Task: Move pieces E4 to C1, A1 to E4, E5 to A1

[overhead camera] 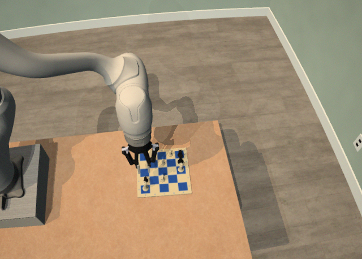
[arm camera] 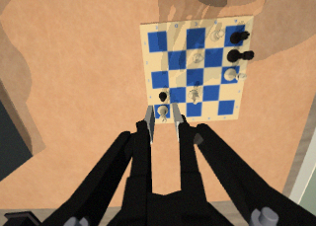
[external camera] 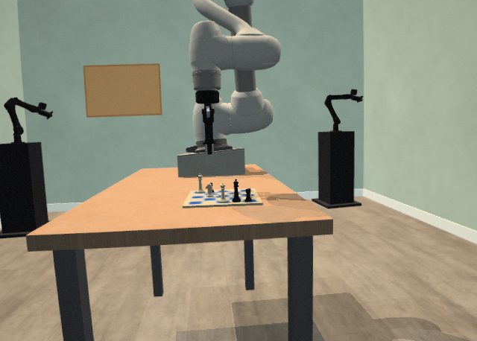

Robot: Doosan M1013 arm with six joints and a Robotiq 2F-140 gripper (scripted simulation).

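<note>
Now: the tall white piece 1 cm behind my hand, 3 cm to the right of it and 9 cm below it. The rest, counted from my hand: chessboard (8 cm ahead, 3 cm to the left, 13 cm below).
</note>
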